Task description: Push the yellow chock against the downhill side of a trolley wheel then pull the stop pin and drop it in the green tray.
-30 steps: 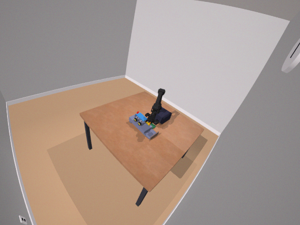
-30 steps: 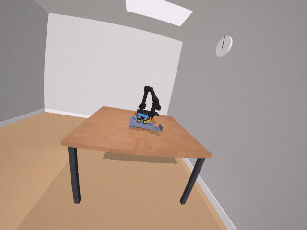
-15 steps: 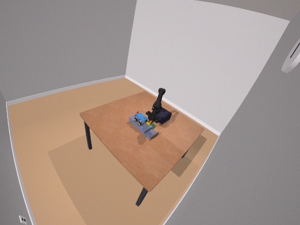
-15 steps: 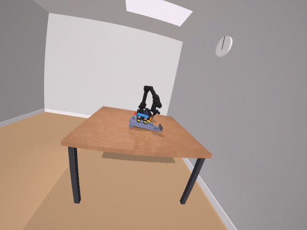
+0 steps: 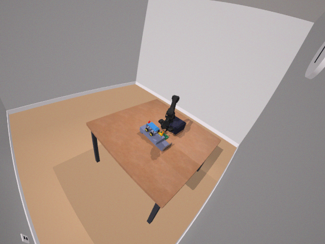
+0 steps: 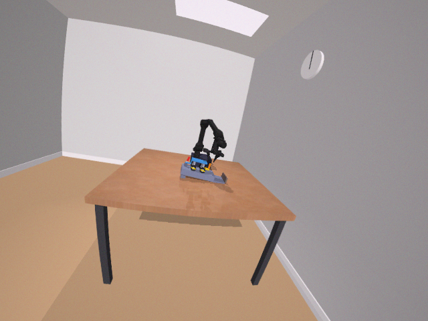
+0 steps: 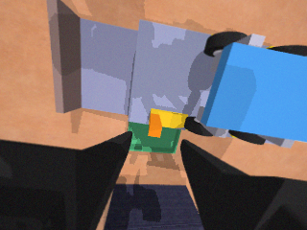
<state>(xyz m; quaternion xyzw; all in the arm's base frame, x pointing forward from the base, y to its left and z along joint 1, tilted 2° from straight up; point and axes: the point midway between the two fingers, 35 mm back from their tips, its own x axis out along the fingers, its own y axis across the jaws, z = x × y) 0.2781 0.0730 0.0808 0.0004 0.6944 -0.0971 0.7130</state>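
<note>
Now: gripper tip 21 cm to the left of the red-headed stop pin, 2 cm above it and 1 cm short of it. Round my gripper tip: blue trolley: 12 cm to the right, 4 cm ahead, 3 cm below; yellow chock: 6 cm below, 3 cm to the right; grey ramp: 12 cm to the right, 10 cm below, 4 cm ahead.
</note>
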